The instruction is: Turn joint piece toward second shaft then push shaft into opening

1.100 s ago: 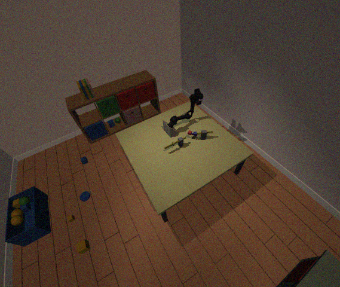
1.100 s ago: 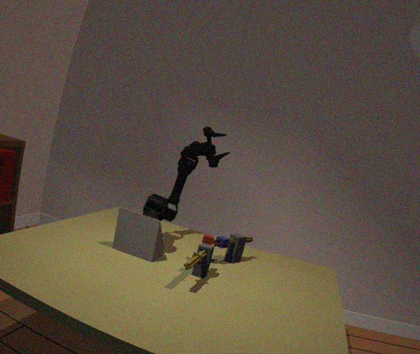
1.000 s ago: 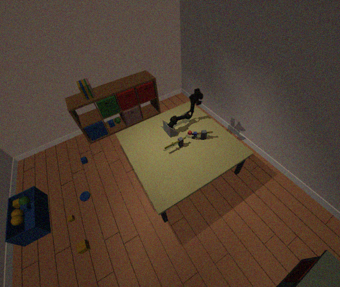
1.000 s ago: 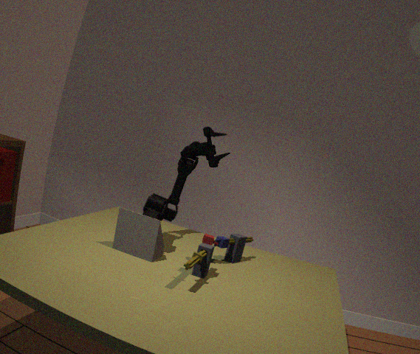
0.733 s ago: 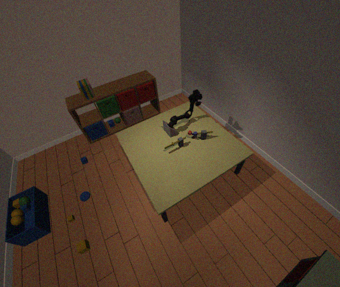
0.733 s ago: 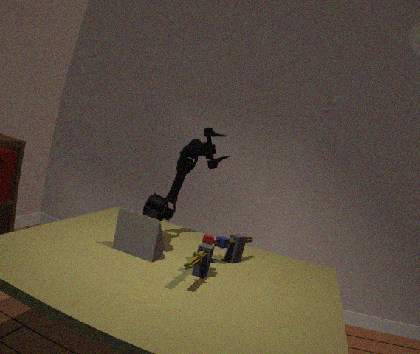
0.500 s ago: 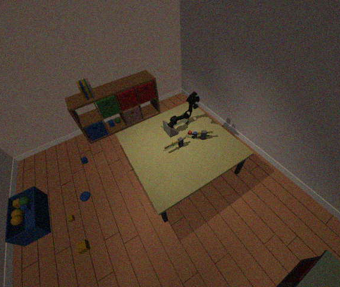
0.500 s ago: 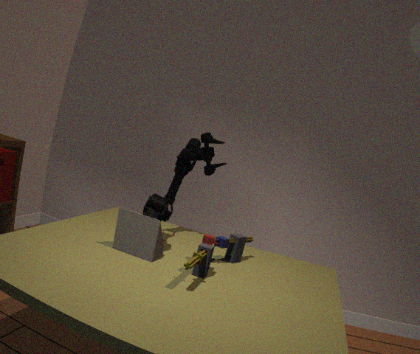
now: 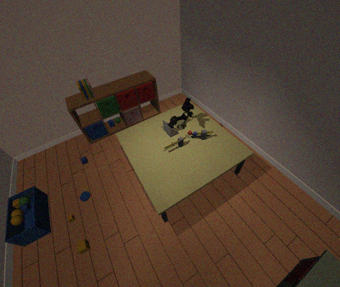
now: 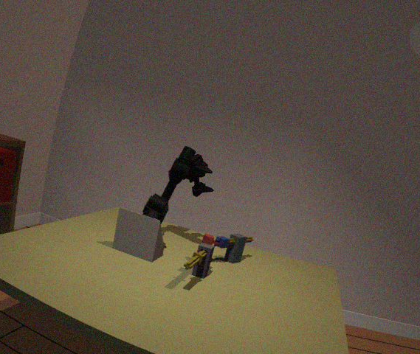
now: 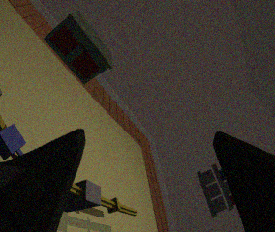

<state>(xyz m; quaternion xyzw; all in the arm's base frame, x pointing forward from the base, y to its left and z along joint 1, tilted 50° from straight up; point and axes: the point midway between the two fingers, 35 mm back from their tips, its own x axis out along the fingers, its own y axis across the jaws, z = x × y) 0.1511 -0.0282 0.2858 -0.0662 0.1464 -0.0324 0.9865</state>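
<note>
The red joint piece lies 24 cm below my gripper tip, 5 cm ahead of it and 2 cm to the right of it.
</note>
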